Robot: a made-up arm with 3 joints. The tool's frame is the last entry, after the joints.
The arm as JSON. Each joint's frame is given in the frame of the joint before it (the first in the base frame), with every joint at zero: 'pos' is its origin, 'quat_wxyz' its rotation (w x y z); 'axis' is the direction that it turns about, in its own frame. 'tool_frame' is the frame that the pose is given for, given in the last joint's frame.
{
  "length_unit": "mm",
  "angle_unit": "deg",
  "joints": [
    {
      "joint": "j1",
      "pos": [
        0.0,
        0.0,
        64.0
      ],
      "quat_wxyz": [
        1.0,
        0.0,
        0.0,
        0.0
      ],
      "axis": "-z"
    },
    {
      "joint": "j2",
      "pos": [
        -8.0,
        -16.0,
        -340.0
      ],
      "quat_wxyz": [
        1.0,
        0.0,
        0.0,
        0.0
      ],
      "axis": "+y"
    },
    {
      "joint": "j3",
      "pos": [
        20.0,
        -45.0,
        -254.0
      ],
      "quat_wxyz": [
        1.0,
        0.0,
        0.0,
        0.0
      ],
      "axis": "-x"
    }
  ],
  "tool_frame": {
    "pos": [
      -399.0,
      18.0,
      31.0
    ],
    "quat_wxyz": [
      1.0,
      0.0,
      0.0,
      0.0
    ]
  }
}
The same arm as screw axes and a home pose.
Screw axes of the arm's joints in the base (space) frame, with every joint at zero. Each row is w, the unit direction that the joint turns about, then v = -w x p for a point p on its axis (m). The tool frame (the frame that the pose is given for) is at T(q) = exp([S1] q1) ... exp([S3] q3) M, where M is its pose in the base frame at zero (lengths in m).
S1: w 0 0 -1 v 0 0 0
S2: w 0 1 0 v 0.276 0 -0.008
S3: w -1 0 0 v 0 0.53 -0.061
M: xyz -0.387 -0.043 -0.499 (m) rpy 0 0 0 (deg, as in URDF)

